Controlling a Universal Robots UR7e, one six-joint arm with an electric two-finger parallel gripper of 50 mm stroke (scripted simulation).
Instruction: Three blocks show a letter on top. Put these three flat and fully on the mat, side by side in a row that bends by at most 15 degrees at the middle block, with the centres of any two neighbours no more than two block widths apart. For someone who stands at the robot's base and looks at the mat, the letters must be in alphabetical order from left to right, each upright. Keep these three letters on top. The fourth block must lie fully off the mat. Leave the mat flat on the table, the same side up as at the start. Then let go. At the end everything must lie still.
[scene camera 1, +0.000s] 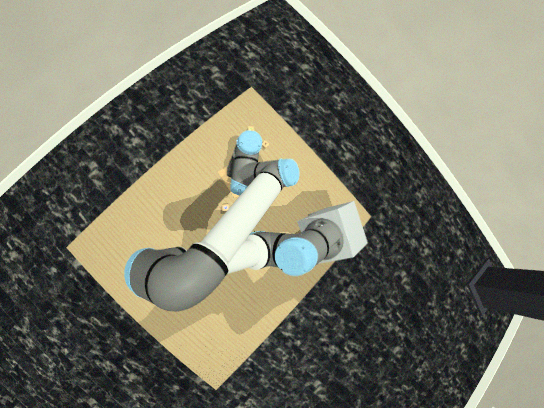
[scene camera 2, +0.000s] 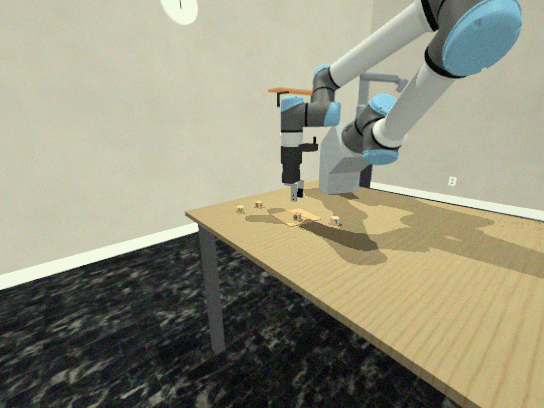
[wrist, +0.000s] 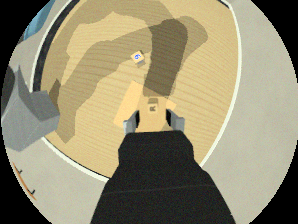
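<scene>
A mat (wrist: 137, 97) is visible, as is the gripper (wrist: 152, 114); scene camera 2 likewise shows the gripper (scene camera 2: 297, 199).
</scene>
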